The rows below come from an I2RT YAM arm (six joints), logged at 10 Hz.
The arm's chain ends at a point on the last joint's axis. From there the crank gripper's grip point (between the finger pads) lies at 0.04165 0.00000 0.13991 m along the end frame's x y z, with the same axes.
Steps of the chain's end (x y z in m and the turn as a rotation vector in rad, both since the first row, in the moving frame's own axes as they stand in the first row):
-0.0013 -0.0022 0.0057 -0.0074 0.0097 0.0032
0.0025 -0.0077 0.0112 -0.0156 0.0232 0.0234
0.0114 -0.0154 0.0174 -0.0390 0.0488 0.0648
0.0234 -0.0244 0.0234 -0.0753 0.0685 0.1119
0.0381 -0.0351 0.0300 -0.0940 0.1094 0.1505
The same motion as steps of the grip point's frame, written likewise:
0.0001 -0.0010 0.0053 -0.0074 0.0097 0.0032
0.0057 -0.0045 0.0102 -0.0156 0.0232 0.0234
0.0179 -0.0071 0.0150 -0.0390 0.0488 0.0648
0.0320 -0.0088 0.0197 -0.0753 0.0685 0.1119
0.0516 -0.0149 0.0237 -0.0940 0.1094 0.1505

